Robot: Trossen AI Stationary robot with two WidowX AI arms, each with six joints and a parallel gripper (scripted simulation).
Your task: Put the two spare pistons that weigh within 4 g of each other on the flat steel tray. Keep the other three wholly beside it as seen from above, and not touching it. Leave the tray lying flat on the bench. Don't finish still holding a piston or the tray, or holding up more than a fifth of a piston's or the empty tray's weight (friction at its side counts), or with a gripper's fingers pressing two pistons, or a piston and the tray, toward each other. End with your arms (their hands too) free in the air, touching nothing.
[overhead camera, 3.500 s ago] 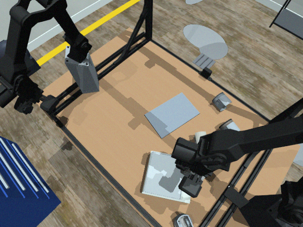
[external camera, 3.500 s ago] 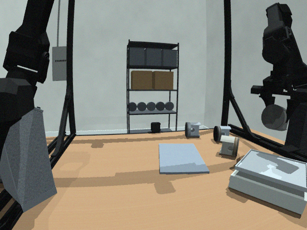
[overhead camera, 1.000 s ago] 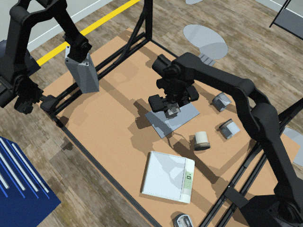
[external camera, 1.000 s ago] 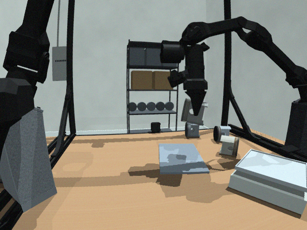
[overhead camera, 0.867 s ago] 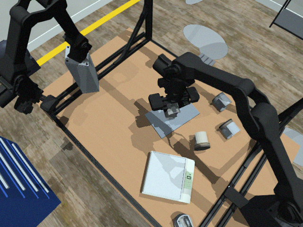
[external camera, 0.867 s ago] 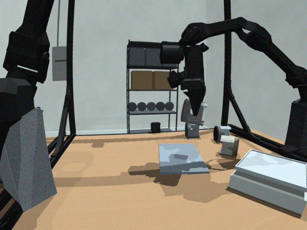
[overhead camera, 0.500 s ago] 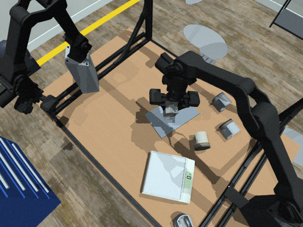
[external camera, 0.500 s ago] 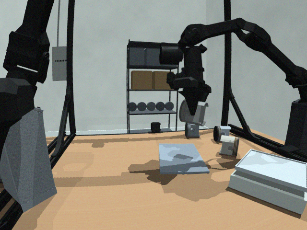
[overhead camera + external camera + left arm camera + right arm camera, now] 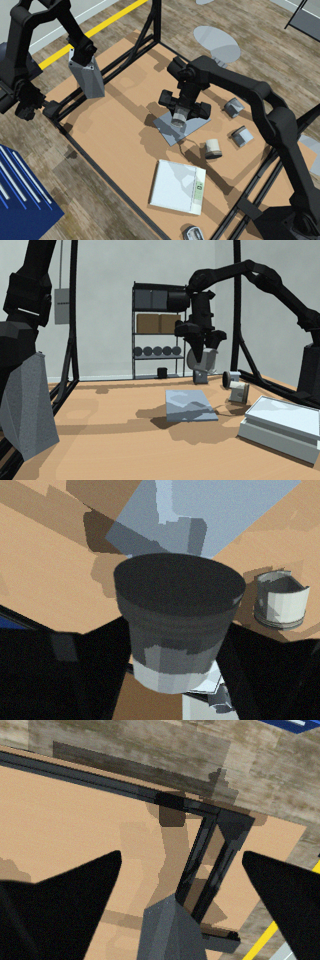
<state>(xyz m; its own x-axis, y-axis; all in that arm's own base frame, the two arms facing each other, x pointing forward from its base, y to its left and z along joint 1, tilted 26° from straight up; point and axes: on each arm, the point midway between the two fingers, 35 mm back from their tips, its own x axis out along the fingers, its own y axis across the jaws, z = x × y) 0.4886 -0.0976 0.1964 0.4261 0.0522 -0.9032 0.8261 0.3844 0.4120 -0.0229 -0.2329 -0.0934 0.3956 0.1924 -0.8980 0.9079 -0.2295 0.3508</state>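
Now: left hand 19 cm above the flat steel tray, 6 cm past it and 1 cm to the left of it.
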